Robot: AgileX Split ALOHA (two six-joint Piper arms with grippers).
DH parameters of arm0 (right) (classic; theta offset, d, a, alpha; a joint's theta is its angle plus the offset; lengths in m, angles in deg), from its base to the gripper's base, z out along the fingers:
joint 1: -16.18 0.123 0 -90
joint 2: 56.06 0 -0.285 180
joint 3: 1.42 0 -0.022 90
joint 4: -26.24 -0.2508 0 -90
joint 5: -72.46 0 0.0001 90
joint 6: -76.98 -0.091 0 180
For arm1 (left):
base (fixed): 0 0 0 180
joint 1: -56.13 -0.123 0 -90
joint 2: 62.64 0 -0.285 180
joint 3: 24.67 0 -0.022 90
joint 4: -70.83 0.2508 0 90
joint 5: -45.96 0 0.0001 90
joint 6: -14.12 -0.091 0 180
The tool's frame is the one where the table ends.
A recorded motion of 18 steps. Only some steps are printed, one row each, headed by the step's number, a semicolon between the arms.
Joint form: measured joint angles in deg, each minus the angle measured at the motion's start. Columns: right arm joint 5, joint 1, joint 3, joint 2, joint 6, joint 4; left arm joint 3, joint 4, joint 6, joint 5, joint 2, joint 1.
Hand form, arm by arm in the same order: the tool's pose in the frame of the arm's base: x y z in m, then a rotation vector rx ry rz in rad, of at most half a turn. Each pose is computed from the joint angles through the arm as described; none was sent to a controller.
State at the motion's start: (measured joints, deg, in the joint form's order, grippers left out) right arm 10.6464 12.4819 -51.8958 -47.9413 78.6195 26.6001; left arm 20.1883 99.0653 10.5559 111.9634 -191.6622 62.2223
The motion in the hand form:
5: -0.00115 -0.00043 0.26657 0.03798 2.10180 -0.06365; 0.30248 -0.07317 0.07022 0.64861 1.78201 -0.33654
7: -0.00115 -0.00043 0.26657 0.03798 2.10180 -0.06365; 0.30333 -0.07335 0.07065 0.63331 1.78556 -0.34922
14: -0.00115 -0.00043 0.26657 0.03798 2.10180 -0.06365; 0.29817 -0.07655 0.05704 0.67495 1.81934 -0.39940
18: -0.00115 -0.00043 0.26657 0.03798 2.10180 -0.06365; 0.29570 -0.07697 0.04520 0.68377 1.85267 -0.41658
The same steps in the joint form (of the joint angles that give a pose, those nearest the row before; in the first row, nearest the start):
5: 0.00 0.00 0.00 0.00 0.00 0.00; -0.94 1.07 1.29 -0.06 0.00 0.00
7: 0.00 0.00 0.00 0.00 0.00 0.00; -1.13 1.14 2.37 -0.06 0.00 0.00
14: 0.00 0.00 0.00 0.00 0.00 0.00; -1.13 4.14 3.01 -0.04 -2.50 0.00
18: 0.00 0.00 0.00 0.00 0.00 0.00; -1.31 4.69 3.01 -0.04 -4.80 0.00

